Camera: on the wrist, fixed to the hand. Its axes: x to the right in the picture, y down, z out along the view.
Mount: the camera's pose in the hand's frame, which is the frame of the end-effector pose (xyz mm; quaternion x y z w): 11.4 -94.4 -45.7 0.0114 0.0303 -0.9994 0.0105
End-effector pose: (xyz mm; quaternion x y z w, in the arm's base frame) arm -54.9 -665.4 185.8 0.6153 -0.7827 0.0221 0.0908
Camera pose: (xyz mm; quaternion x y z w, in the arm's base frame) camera 39.1 -692.5 225.3 0.7891 0.6097 -0.0630 0.0397
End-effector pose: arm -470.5 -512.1 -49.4 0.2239 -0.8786 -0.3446 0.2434
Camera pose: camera -431.5 -603.7 -84.3 -0.8936 -0.2180 0.2301 0.3178
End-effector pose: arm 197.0 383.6 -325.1 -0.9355 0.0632 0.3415 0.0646
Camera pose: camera 249.8 468.1 -290.5 -0.0826 -0.9285 -0.0900 0.3507
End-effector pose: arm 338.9 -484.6 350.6 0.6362 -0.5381 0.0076 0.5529
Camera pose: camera 435.9 -477.8 309.6 0.5505 0.6470 -0.5271 0.0225
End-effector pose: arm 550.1 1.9 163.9 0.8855 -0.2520 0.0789 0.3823
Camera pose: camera 610.2 85.1 139.3 0.2631 0.8948 -0.3515 0.0804
